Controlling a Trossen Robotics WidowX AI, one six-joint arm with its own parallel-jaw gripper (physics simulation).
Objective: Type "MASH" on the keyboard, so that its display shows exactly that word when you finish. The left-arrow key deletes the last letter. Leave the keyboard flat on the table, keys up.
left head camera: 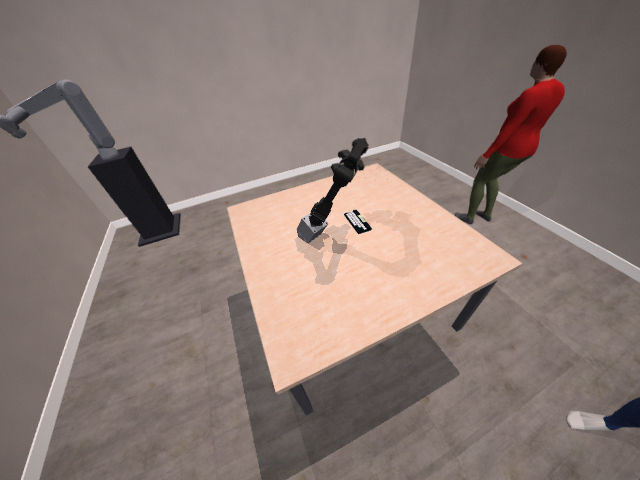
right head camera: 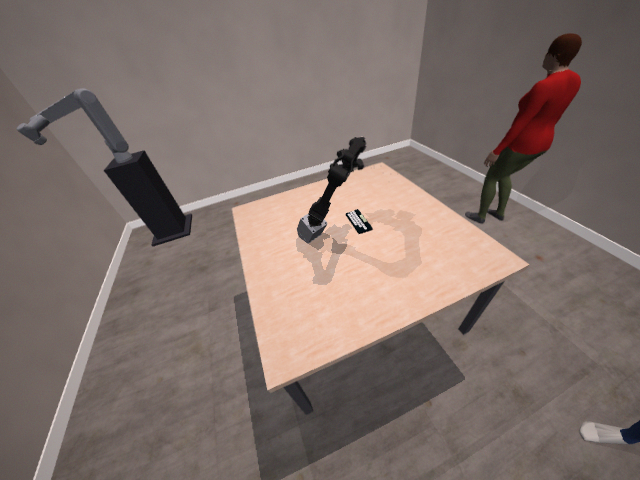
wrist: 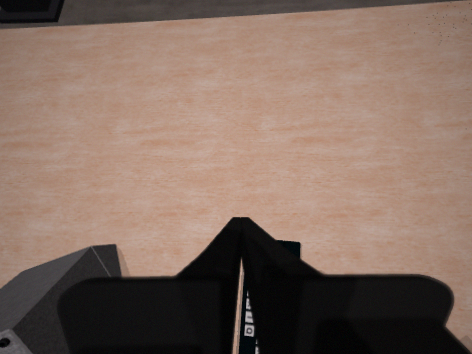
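A small dark keyboard with white keys lies flat, keys up, on the table, beside the arm's base. Its pale display shows, but is too small to read in the head views. In the wrist view the fingers hide most of the keyboard; one dark corner and a few keys, one marked D, show beside and between them. My gripper is shut and empty, with its fingertips touching. It is raised high above the table, apart from the keyboard.
My arm's grey base block stands left of the keyboard. A grey arm on a black pedestal stands off the table at left. A person in red stands beyond the table's right side.
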